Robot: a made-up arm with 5 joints. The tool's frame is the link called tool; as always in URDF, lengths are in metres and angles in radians.
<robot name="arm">
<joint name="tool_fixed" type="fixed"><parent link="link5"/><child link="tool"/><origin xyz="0 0 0" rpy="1.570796 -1.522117 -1.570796"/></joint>
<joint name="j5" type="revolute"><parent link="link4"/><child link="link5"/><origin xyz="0.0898 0.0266 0" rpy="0 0 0"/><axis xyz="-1 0 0"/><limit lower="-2.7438" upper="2.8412" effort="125" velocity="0.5"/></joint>
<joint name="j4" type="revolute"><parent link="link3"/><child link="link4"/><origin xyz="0.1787 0 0.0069" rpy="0 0 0"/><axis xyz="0 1 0"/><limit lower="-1.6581" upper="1.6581" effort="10" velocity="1.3"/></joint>
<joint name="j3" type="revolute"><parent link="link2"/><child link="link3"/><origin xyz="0.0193 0 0.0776" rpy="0 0 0"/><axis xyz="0 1 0"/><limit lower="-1.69" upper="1.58" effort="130" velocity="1.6"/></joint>
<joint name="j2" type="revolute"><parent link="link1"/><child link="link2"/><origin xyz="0.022 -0.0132 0.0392" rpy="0 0 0"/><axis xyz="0 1 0"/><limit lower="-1.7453" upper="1.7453" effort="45" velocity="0.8"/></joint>
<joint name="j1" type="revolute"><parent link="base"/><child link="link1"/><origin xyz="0.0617 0 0.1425" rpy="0 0 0"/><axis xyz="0 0 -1"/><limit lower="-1.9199" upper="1.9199" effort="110" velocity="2.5"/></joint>
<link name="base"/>
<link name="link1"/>
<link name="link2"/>
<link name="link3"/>
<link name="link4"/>
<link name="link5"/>
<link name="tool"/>
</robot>
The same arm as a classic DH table. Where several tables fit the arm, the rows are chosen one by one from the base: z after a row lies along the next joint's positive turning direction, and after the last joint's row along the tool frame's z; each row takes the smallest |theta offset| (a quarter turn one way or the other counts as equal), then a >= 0, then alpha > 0; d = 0 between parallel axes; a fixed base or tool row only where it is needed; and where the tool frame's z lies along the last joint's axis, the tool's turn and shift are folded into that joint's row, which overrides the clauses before.
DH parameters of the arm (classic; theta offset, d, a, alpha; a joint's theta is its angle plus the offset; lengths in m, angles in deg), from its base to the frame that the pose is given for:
base (fixed): 0 0 0.0617 180
j1: 0 -0.1817 0.022 90
j2: -76.03 0 0.08 0
j3: 73.82 0 0.1788 0
j4: -87.79 0.0134 0 90
j5: -2.79 -0.0898 0 0
Joint limits (deg, base to tool): -110..110 -100..100 -96.83..90.53 -95..95 -157.21..162.79

